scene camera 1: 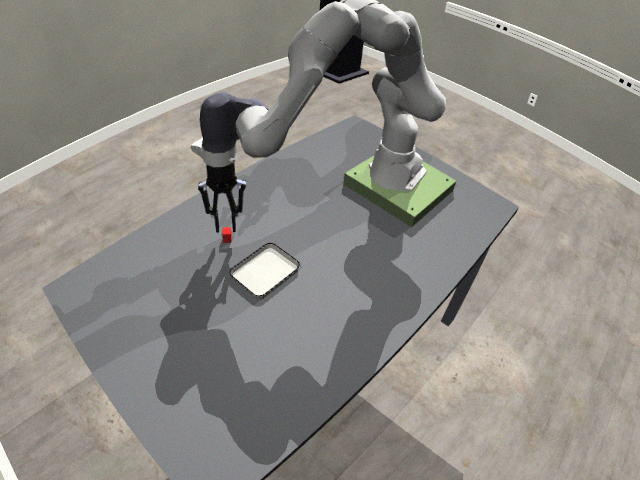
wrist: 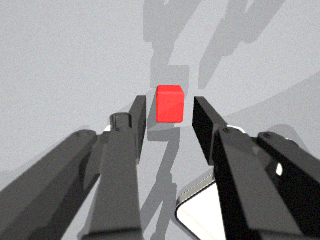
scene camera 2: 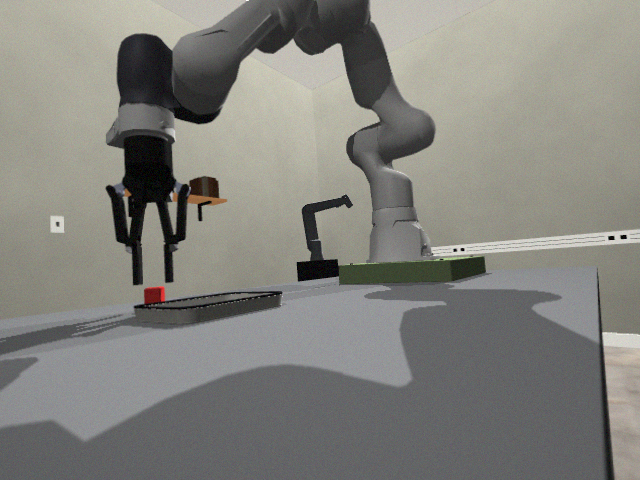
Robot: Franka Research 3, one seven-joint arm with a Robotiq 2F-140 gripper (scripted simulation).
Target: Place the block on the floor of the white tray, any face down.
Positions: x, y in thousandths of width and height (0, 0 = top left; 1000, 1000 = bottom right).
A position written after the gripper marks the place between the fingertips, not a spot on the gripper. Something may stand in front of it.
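Observation:
From the wrist view, you get the gripper (wrist: 530, 460) along with a red block (wrist: 530, 410). Scene camera 1 shows the gripper (scene camera 1: 354, 478) too, and there's a white tray (scene camera 1: 405, 568) in that one. And in scene camera 2 you've got the gripper (scene camera 2: 241, 591) again.

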